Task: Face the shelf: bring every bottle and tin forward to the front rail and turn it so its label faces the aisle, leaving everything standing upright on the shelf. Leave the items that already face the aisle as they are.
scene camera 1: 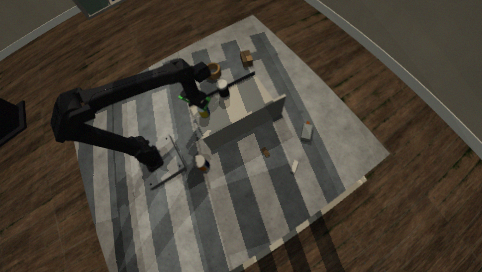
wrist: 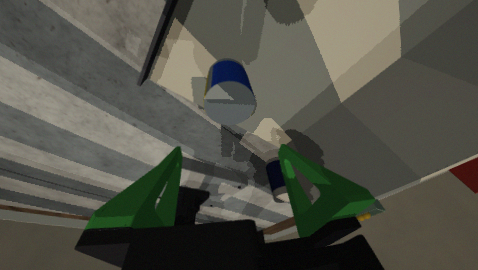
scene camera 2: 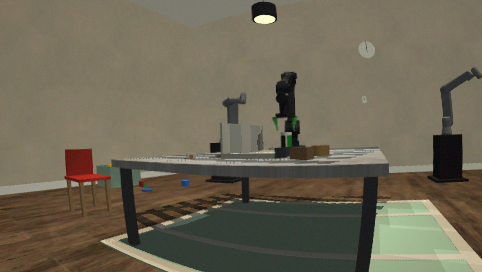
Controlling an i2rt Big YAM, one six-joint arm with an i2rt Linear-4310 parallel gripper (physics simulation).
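Frame: origin at the arm's base, x ahead, y left, z up, level; centimetres.
Seen in the pictures: gripper, fingertip midpoint: [scene camera 1: 197, 106] [wrist: 232, 149] [scene camera 2: 285, 130]; arm's base, link origin: [scene camera 1: 153, 158] [wrist: 186, 193].
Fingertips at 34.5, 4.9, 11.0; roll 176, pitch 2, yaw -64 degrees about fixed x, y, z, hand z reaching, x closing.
Pixels of each thing's top centre, then the offset from my fingertips to it, as dx, dy, dz. "spot": a spot on its surface instead.
- tin, top centre: [wrist: 229, 105] [scene camera 1: 202, 107] +1.7, +1.0, -4.5
- shelf, surface spot: [scene camera 1: 247, 127] spot: +14.9, -20.6, -8.5
- black bottle, top centre: [scene camera 1: 221, 83] +17.0, +5.3, -1.6
- blue bottle, top centre: [wrist: 285, 197] [scene camera 1: 198, 161] -13.7, -22.8, -3.9
- brown bowl, top centre: [scene camera 2: 320, 145] [scene camera 1: 211, 68] +20.2, +24.2, -8.8
- cardboard box, top centre: [scene camera 2: 301, 147] [scene camera 1: 246, 55] +42.2, +19.5, -8.8
- grey box, top centre: [scene camera 1: 307, 129] +39.5, -38.6, -11.0
- small brown item, top centre: [scene camera 1: 265, 151] +15.5, -35.1, -13.0
- white item, top centre: [scene camera 1: 294, 166] +22.4, -49.2, -12.6
A tin [scene camera 1: 204, 114] [wrist: 230, 95] with a pale top stands upright near one end of the shelf [scene camera 1: 247, 127] [scene camera 2: 237, 138]. In the wrist view it shows blue, with a yellow strip on its side nearer the black front rail [scene camera 1: 245, 77] [wrist: 157, 45]; a gap separates it from the rail. A black bottle [scene camera 1: 223, 89] with a white cap stands close to the rail; its label is unclear. A blue bottle [scene camera 1: 202, 164] [wrist: 277, 180] with a white cap and an orange part stands off the shelf. My gripper [scene camera 1: 194, 100] [scene camera 2: 285, 127] [wrist: 232, 149] is open and empty, above and beside the tin.
A brown bowl [scene camera 1: 216, 76] and a cardboard box [scene camera 1: 246, 58] [scene camera 2: 302, 153] lie beyond the rail. Behind the shelf's upright back panel are a grey box [scene camera 1: 307, 132], a small brown item [scene camera 1: 266, 151] and a white item [scene camera 1: 295, 166]. My arm's base is near the blue bottle.
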